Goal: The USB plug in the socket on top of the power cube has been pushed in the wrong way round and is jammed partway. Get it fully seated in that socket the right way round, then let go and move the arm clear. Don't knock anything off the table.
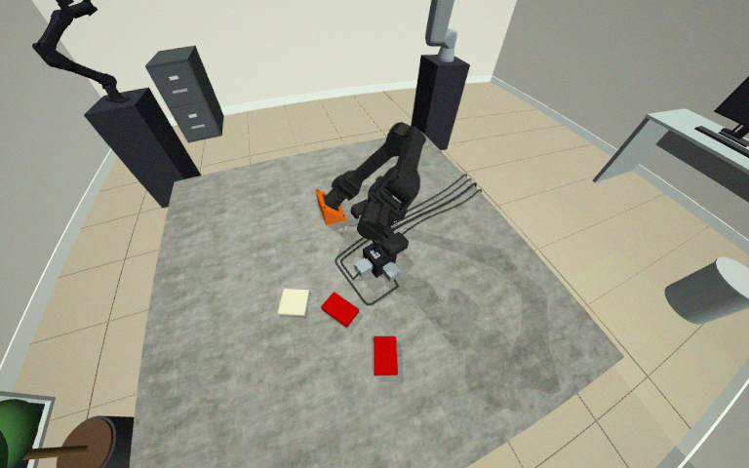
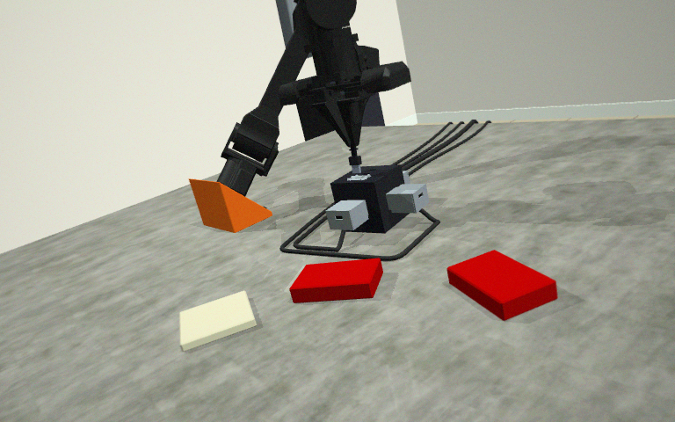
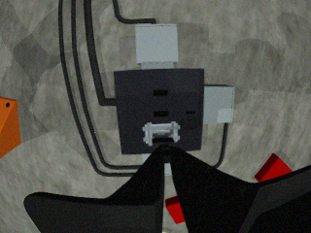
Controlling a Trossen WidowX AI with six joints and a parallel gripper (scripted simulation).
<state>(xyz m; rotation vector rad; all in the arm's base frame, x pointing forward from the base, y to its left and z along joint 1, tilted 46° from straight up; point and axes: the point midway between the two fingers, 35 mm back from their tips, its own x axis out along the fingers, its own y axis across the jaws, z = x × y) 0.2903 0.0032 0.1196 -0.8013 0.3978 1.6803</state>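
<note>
The black USB plug is 20 mm below my gripper tip. The rest, counted from my gripper tip: USB socket 50 mm below; then cream block 280 mm to the right, 120 mm below, 50 mm ahead.
</note>
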